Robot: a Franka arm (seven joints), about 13 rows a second.
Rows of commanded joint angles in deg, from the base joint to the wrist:
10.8 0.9 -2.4 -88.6 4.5 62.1 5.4
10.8 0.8 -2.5 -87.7 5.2 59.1 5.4
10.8 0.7 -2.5 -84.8 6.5 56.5 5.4
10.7 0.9 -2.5 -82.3 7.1 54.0 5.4
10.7 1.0 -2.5 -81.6 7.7 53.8 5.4
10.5 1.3 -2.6 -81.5 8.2 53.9 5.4
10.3 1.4 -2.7 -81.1 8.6 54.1 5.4
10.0 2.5 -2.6 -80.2 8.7 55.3 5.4
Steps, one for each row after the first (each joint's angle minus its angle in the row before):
0.0 -0.1 -0.1 0.9 0.7 -3.0 0.0
0.0 -0.1 0.0 2.9 1.3 -2.6 0.0
-0.1 0.2 0.0 2.5 0.6 -2.5 0.0
0.0 0.1 0.0 0.7 0.6 -0.2 0.0
-0.2 0.3 -0.1 0.1 0.5 0.1 0.0
-0.2 0.1 -0.1 0.4 0.4 0.2 0.0
-0.3 1.1 0.1 0.9 0.1 1.2 0.0

